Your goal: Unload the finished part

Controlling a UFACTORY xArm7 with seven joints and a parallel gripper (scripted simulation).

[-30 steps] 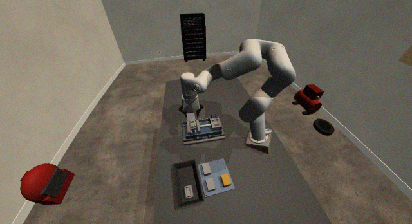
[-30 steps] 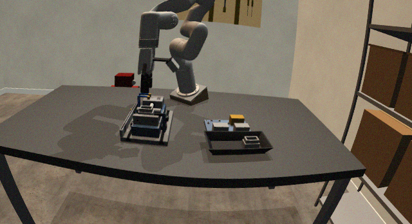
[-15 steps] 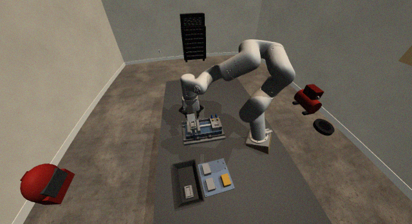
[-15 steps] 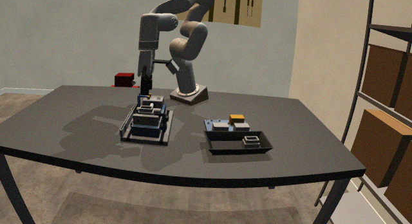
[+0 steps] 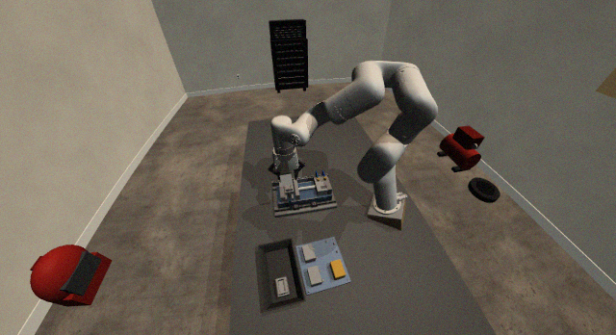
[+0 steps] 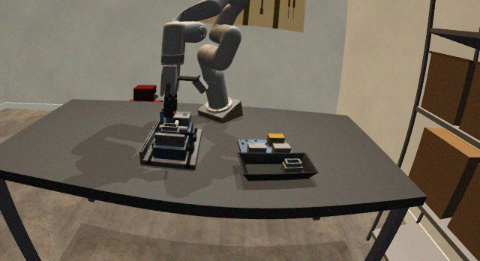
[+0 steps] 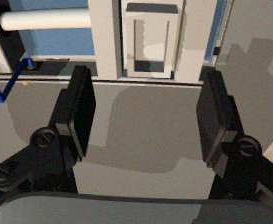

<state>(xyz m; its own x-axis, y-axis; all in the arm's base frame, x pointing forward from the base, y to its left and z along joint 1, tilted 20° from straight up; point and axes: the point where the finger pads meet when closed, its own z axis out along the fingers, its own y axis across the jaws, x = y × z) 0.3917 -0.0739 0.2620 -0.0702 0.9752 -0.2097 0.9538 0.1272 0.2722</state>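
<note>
Now: the blue vise 13 cm below my hand and 7 cm behind it. The rest, counted from my hand: blue plate (33 cm to the left, 17 cm below, 11 cm behind); then orange block (37 cm to the left, 16 cm behind, 14 cm below).
</note>
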